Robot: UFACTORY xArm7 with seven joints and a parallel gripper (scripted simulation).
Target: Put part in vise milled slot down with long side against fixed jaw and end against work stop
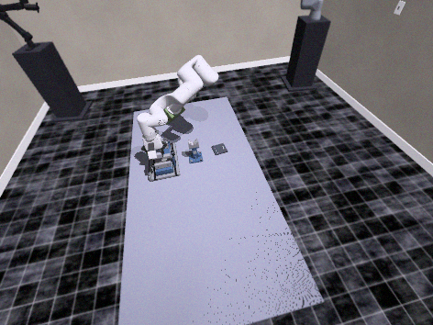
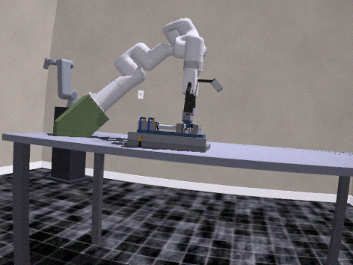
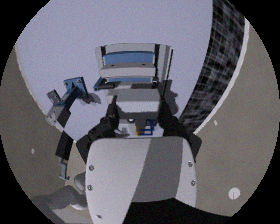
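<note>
Now: the part 20 mm below my hand. Also, from my hand: air cylinder 160 mm behind, 80 mm below, 10 mm to the right; then blue vise bed 120 mm below, 70 mm behind, 10 mm to the left.
</note>
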